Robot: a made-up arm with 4 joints.
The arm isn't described. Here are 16 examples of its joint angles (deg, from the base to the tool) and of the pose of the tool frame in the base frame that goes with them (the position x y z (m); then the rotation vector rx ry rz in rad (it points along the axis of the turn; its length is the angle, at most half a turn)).
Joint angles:
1: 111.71 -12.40 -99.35 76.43
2: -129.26 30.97 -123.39 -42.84
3: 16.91 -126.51 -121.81 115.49
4: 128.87 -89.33 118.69 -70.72
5: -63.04 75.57 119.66 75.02
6: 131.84 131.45 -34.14 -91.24
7: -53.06 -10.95 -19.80 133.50
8: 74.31 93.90 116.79 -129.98
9: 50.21 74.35 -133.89 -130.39
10: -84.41 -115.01 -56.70 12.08
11: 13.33 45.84 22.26 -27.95
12: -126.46 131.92 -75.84 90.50
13: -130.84 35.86 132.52 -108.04
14: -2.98 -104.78 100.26 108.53
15: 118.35 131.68 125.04 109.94
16: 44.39 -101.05 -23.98 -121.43
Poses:
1: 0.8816 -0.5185 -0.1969 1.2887 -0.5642 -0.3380
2: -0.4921 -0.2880 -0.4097 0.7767 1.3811 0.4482
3: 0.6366 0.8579 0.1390 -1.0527 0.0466 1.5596
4: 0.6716 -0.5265 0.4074 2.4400 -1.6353 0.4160
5: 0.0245 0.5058 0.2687 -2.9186 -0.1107 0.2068
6: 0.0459 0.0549 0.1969 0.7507 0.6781 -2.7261
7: -0.2866 0.0120 -0.4196 -0.8777 2.0623 0.9270
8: 0.8544 0.1084 0.3772 0.3249 -0.6715 0.6864
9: 0.0499 0.7630 0.2243 0.7727 0.2499 2.8931
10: -0.4365 0.4510 0.7794 1.8087 -1.0745 1.9959
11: 0.3543 0.0580 -0.0718 -0.2734 0.3416 0.0053
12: -0.4729 -0.7884 0.6535 -1.1998 2.5478 -1.0641
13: -0.6802 -0.6309 0.1585 -0.2214 0.8081 -1.4909
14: -0.1970 0.0780 -0.0655 0.4964 0.0604 -1.6258
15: 0.0402 -0.5729 0.0728 -0.3287 2.9463 0.8941
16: 0.0815 -0.0507 0.0711 0.4033 2.3960 -0.2596
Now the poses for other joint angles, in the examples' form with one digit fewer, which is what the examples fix.
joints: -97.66 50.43 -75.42 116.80
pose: -0.690 -0.657 0.008 0.715 -2.532 -0.804
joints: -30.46 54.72 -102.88 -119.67
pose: -0.540 -0.011 -0.022 0.277 -0.694 -1.364
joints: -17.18 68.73 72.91 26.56
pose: 0.242 0.106 -0.068 -1.538 1.219 0.706
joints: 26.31 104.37 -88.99 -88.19
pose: -0.334 0.344 0.223 -0.124 0.275 -2.004
